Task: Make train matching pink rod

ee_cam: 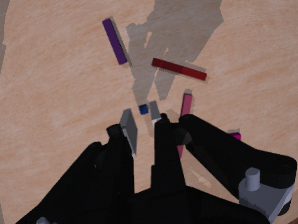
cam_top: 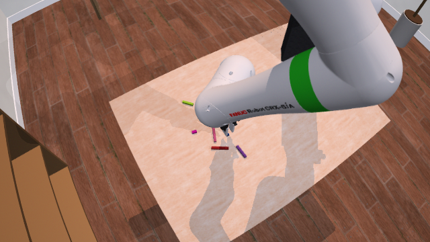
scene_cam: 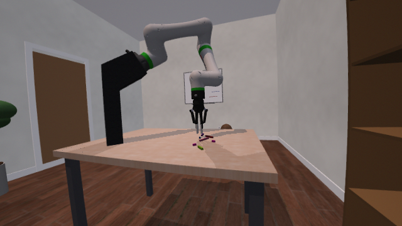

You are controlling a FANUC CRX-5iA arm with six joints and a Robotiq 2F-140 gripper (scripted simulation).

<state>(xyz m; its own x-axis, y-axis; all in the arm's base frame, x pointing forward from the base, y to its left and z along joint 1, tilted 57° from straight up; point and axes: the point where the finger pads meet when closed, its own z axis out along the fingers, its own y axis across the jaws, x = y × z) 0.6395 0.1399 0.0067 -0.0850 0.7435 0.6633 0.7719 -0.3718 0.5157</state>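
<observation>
My hand is 60 mm above the blue rod. The rest, counted from my hand: red rod (60 mm below, 50 mm ahead, 40 mm to the left); purple rod (90 mm to the left, 60 mm below, 20 mm behind); pink rod (60 mm below, 50 mm ahead, 30 mm to the right).
</observation>
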